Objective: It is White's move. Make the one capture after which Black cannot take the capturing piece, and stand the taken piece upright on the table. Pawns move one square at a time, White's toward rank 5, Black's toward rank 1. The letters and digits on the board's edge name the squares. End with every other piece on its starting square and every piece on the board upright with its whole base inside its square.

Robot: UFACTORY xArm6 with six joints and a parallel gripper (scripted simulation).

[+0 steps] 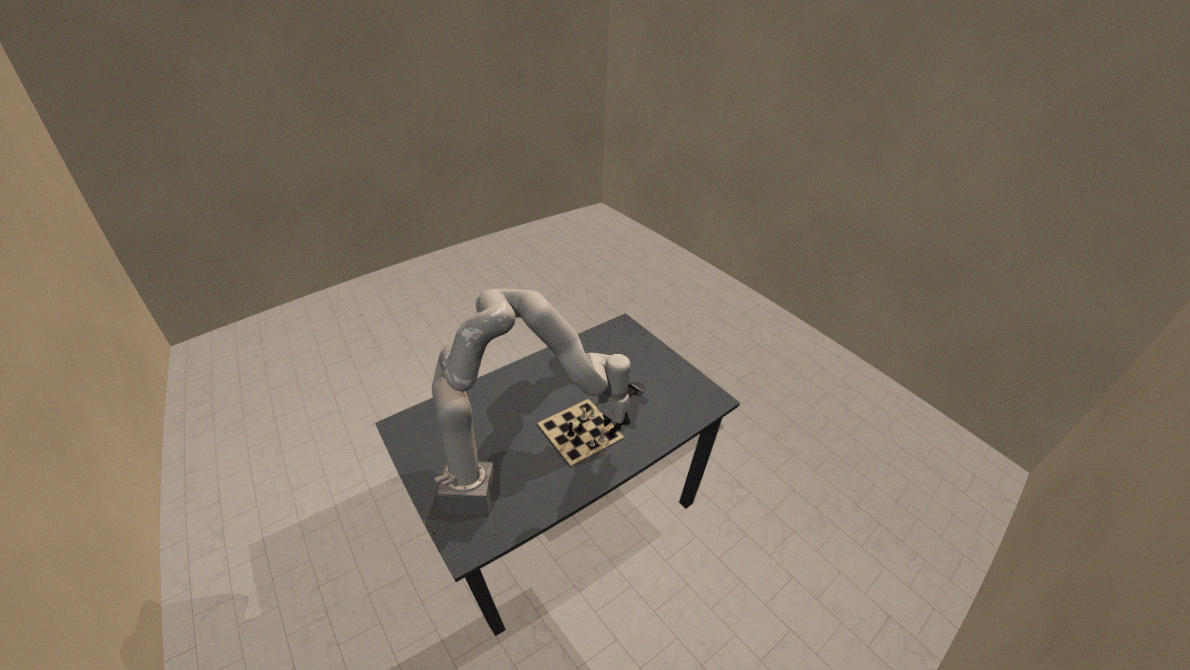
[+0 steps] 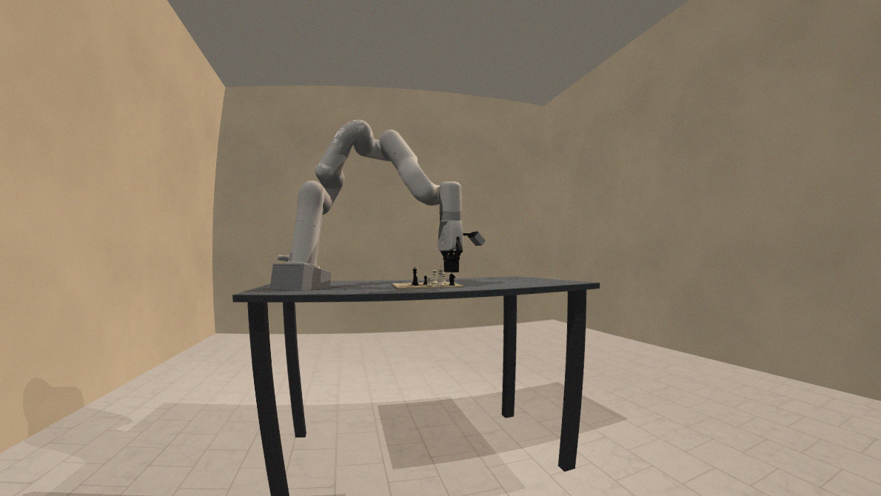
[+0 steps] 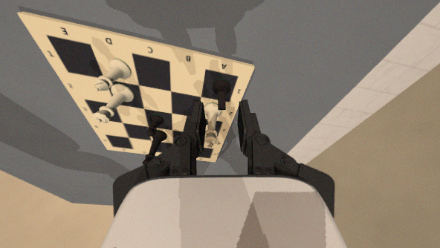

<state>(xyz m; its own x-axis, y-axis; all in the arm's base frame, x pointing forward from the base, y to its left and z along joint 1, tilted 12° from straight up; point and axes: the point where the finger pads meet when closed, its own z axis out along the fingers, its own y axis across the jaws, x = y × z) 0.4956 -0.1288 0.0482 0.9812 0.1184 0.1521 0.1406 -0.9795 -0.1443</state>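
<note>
Right now the white bishop is 40 mm behind my hand, 30 mm below it and 10 mm to the left of it. From my hand the other things lie so: chessboard 90 mm to the left, 70 mm below, 70 mm behind; then white pawn 80 mm behind, 50 mm below, 10 mm to the left.
</note>
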